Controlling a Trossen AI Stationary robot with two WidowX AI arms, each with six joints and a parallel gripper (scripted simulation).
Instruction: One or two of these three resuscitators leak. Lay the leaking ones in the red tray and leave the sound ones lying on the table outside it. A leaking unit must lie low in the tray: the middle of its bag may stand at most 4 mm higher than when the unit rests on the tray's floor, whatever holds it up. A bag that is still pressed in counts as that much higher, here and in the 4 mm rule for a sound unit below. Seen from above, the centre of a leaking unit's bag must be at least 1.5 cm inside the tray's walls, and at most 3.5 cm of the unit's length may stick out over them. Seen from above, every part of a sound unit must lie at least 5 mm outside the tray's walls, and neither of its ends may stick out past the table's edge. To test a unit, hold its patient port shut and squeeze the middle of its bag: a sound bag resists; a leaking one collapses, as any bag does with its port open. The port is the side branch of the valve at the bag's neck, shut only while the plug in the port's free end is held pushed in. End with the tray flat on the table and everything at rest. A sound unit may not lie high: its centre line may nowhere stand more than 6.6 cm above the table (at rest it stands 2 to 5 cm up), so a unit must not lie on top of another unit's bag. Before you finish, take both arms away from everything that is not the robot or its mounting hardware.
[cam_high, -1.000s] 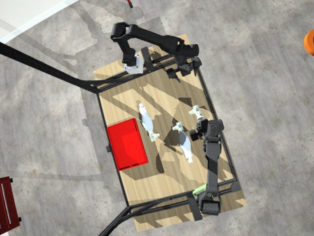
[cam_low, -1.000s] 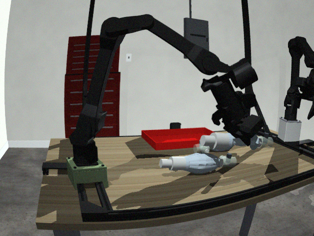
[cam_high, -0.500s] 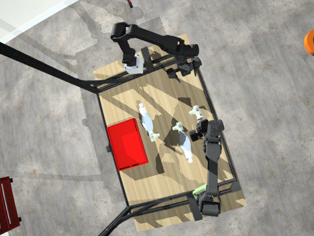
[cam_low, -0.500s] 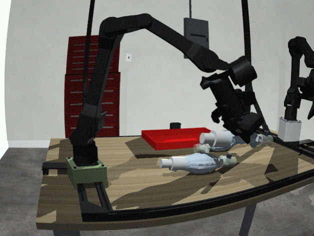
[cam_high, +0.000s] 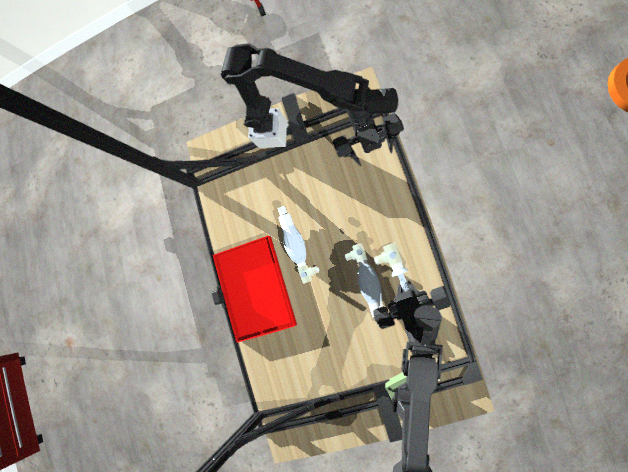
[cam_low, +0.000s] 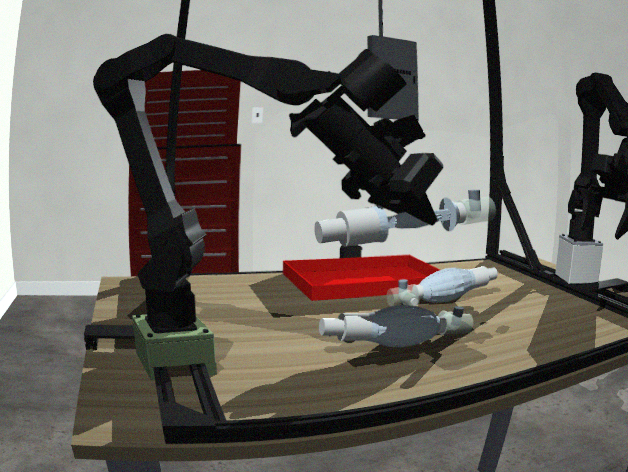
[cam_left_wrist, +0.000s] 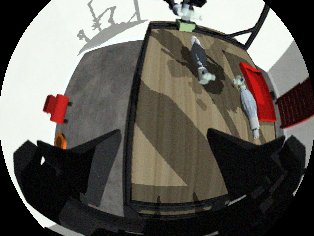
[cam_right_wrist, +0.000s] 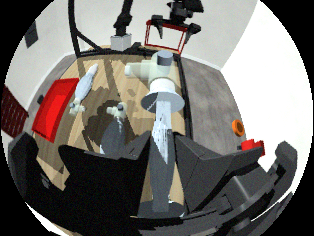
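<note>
The red tray lies 450 mm behind my right hand, 230 mm to the left of it and 220 mm below it.
</note>
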